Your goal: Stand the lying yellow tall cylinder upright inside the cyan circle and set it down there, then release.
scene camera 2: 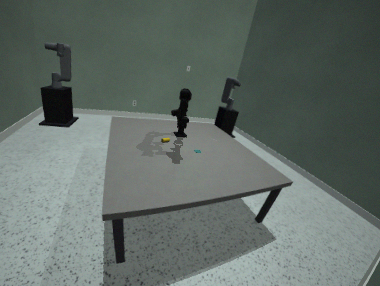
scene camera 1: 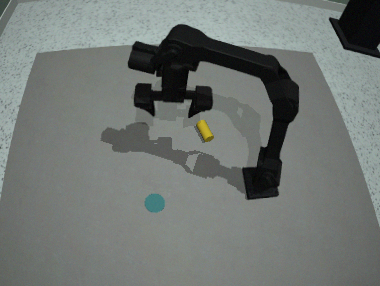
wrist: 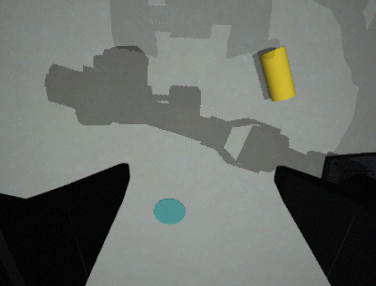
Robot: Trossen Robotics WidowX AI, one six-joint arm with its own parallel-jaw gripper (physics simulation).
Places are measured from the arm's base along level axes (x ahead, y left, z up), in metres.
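Pixels of known places: gripper, between the fingertips: [scene camera 2: 179, 127] [scene camera 1: 171, 115] [wrist: 203, 172]; arm's base, origin of its link: [scene camera 2: 180, 133] [scene camera 1: 262, 182] [wrist: 353, 187].
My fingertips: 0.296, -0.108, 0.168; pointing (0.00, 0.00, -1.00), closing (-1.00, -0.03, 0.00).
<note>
For each thing: its middle in the pictures, then the offset to it from my fingertips, as dx, dy, dz. "spot": a spot on its surface instead. Level surfaces: height alone.
- yellow tall cylinder, middle of its body: [wrist: 277, 74] [scene camera 1: 204, 130] [scene camera 2: 165, 139] -0.114, -0.068, -0.167
- cyan circle, a spot on its surface: [wrist: 169, 211] [scene camera 1: 154, 202] [scene camera 2: 197, 151] spot: +0.032, +0.180, -0.182
- grey table, height of its surface: dz -0.183
The yellow tall cylinder [scene camera 1: 205, 131] [scene camera 2: 166, 140] [wrist: 278, 74] lies on its side on the table. In the wrist view it is at the upper right, beyond the right fingertip. The cyan circle [scene camera 1: 155, 203] [scene camera 2: 197, 151] [wrist: 169, 211] is a flat disc on the table, apart from the cylinder; in the wrist view it shows between the fingers, lower down. My gripper [scene camera 1: 171, 115] [wrist: 203, 172] is wide open and empty, pointing down above the table. In scene camera 1 its fingers appear up and left of the cylinder. In scene camera 2 the fingers are too small to make out.
The arm's base [scene camera 1: 261, 183] [scene camera 2: 180, 134] stands on the grey table [scene camera 1: 75, 240] [scene camera 2: 200, 182], right of the circle in scene camera 1. Arm shadows fall around the cylinder. Two other arms stand on black pedestals [scene camera 2: 57, 106] [scene camera 2: 226, 120] beyond the table.
</note>
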